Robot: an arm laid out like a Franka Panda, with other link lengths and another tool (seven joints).
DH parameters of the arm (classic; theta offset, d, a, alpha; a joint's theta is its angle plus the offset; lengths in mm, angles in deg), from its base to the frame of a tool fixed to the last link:
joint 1: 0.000 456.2 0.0 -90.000
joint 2: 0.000 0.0 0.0 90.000
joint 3: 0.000 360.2 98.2 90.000
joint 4: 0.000 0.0 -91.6 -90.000
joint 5: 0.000 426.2 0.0 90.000
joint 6: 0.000 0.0 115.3 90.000
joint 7: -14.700 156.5 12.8 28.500
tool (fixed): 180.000 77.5 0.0 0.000
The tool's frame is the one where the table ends.
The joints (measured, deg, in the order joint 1, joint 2, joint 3, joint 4, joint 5, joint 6, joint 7), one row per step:
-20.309, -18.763, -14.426, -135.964, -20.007, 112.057, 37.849
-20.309, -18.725, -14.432, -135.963, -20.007, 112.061, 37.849
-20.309, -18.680, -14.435, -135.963, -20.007, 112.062, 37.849
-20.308, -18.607, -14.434, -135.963, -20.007, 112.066, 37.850
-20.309, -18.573, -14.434, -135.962, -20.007, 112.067, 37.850
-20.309, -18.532, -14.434, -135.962, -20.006, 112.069, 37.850
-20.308, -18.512, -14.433, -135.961, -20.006, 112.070, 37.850
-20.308, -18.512, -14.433, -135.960, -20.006, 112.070, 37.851
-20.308, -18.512, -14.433, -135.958, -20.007, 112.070, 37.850
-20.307, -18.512, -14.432, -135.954, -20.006, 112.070, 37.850
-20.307, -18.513, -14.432, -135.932, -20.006, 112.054, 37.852
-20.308, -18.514, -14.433, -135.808, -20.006, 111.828, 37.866
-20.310, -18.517, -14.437, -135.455, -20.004, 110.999, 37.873
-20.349, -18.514, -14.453, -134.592, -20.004, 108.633, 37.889
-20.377, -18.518, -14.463, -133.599, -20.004, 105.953, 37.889
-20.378, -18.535, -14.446, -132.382, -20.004, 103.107, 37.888
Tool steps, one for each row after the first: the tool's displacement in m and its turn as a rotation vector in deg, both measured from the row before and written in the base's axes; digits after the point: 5 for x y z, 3 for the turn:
0.00000, -0.00005, -0.00032, 0.013, 0.031, -0.005
0.00000, -0.00003, -0.00039, 0.016, 0.041, -0.003
0.00004, 0.00000, -0.00063, 0.023, 0.065, 0.002
0.00001, -0.00002, -0.00028, 0.011, 0.030, -0.001
0.00002, 0.00000, -0.00035, 0.014, 0.036, 0.000
0.00002, 0.00001, -0.00016, 0.006, 0.017, 0.002
0.00001, 0.00000, 0.00001, -0.001, -0.001, -0.001
0.00001, -0.00001, 0.00002, -0.002, -0.001, 0.001
0.00003, 0.00000, 0.00004, -0.002, -0.004, 0.001
0.00004, -0.00007, 0.00018, -0.007, -0.005, -0.007
-0.00032, -0.00023, 0.00073, 0.019, 0.094, -0.077
-0.00167, -0.00038, 0.00172, 0.140, 0.437, -0.230
-0.00575, -0.00064, 0.00358, 0.489, 1.376, -0.680
-0.00645, -0.00038, 0.00450, 0.556, 1.535, -0.737
-0.00597, -0.00040, 0.00664, 0.502, 1.478, -0.748

